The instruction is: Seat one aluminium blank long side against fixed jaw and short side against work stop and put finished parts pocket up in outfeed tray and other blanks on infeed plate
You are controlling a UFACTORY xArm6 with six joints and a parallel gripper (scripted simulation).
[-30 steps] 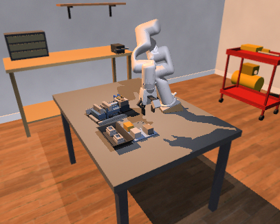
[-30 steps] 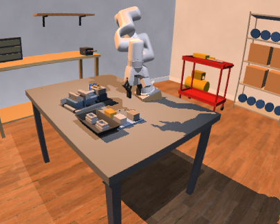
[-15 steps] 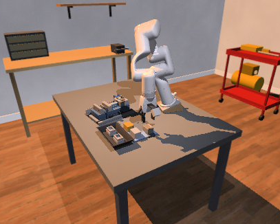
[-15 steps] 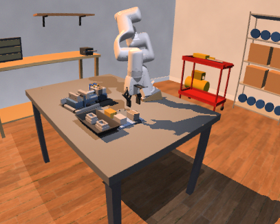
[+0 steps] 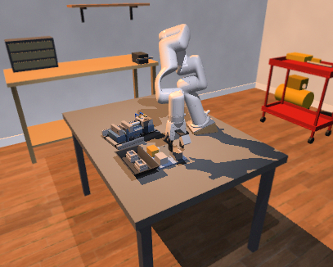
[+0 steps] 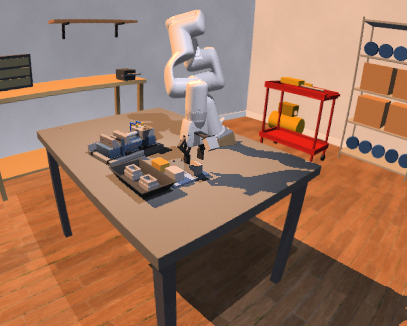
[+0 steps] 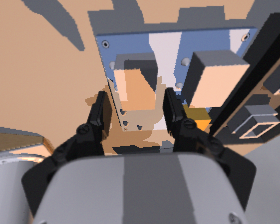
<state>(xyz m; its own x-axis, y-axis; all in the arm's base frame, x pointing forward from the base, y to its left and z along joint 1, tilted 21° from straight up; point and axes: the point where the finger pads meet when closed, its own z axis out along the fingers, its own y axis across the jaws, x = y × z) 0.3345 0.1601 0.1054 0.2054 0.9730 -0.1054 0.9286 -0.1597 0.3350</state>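
Right now the aluminium blank is 40 mm below my hand. The rest, counted from my hand: brass blank 70 mm ahead, 110 mm to the right, 40 mm below; infeed plate 30 mm ahead, 50 mm to the right, 70 mm below; work stop rod 90 mm ahead, 320 mm to the right, 20 mm above.
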